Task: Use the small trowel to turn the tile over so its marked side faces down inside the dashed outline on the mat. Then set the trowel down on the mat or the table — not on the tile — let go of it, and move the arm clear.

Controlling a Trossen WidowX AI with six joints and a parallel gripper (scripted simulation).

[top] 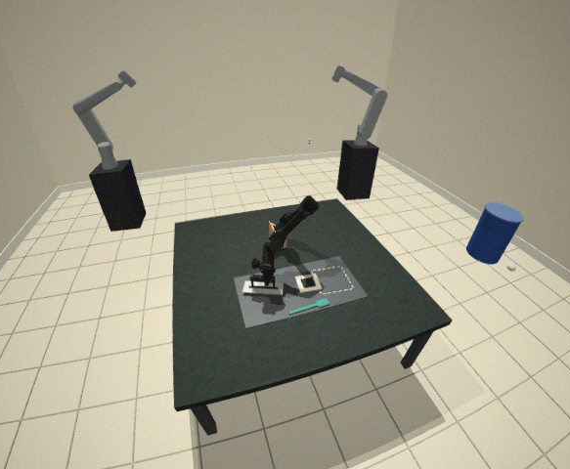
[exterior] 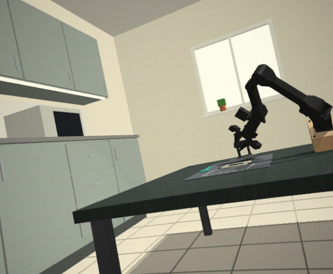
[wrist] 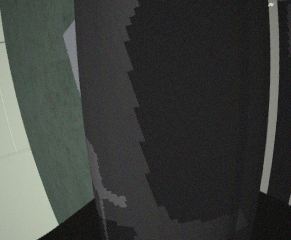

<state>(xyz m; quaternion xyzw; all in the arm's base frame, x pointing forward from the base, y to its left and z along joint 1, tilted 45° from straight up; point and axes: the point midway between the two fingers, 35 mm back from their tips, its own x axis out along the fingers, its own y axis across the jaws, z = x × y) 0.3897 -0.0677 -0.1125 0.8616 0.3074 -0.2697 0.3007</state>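
My gripper tip is now 2 cm past the grey mat, 17 cm to the right of it and 9 cm above it. Round my gripper tip: teal trowel: 12 cm ahead, 21 cm to the left, 6 cm below; then tile: 4 cm behind, 23 cm to the left, 6 cm below.
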